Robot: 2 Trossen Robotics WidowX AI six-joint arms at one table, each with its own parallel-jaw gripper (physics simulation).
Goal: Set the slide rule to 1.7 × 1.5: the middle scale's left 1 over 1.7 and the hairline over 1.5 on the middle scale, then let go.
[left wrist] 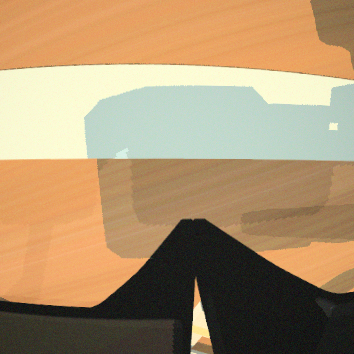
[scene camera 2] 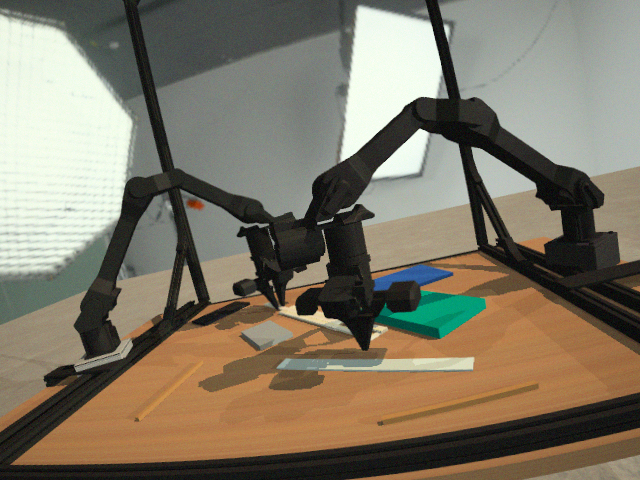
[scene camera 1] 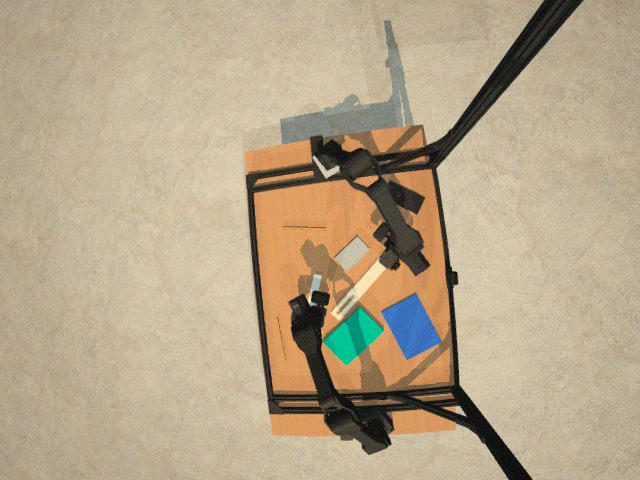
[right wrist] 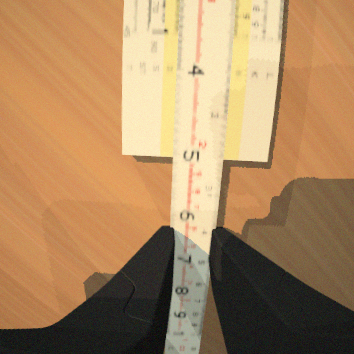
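The cream slide rule (scene camera 1: 369,279) (scene camera 2: 336,325) lies flat and diagonal on the table; part shows between the fingers in the left wrist view (left wrist: 200,319). In the right wrist view its yellow-striped body (right wrist: 142,110) has the middle scale (right wrist: 197,192) sticking out of one end. My right gripper (scene camera 1: 384,259) (scene camera 2: 279,308) (right wrist: 190,237) is shut on that protruding scale. My left gripper (scene camera 1: 311,305) (scene camera 2: 366,348) (left wrist: 191,230) is shut and empty, above the table between the rule's slotted end and a white strip. The hairline and the middle scale's left 1 cannot be made out.
The white strip (scene camera 1: 316,283) (scene camera 2: 439,364) (left wrist: 40,110) lies beside the left gripper. A green block (scene camera 1: 343,343) (scene camera 2: 439,315) adjoins the rule's slotted end. A blue slab (scene camera 1: 412,326) (scene camera 2: 416,276), a grey block (scene camera 1: 352,253) (scene camera 2: 266,334) and two thin sticks (scene camera 2: 170,390) (scene camera 2: 460,403) lie around.
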